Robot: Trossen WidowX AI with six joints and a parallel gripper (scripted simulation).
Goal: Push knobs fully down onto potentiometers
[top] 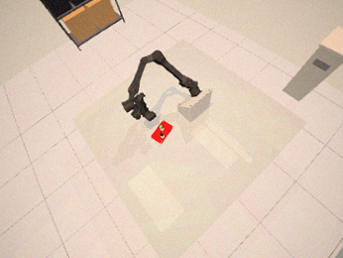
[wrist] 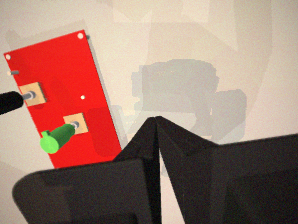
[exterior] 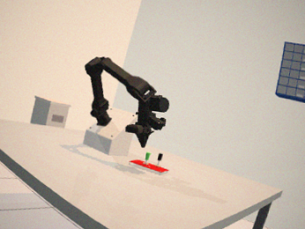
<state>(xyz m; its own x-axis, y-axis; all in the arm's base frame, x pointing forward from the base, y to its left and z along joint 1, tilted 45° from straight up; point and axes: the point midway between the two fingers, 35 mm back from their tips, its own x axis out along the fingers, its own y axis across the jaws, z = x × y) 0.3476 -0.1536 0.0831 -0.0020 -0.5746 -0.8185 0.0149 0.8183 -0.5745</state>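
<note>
Right now my gripper tip is 2 cm past the green knob, 10 cm to the right of it and 4 cm above it. Round my gripper tip: black knob 1 cm ahead, 14 cm to the left, 4 cm below.
</note>
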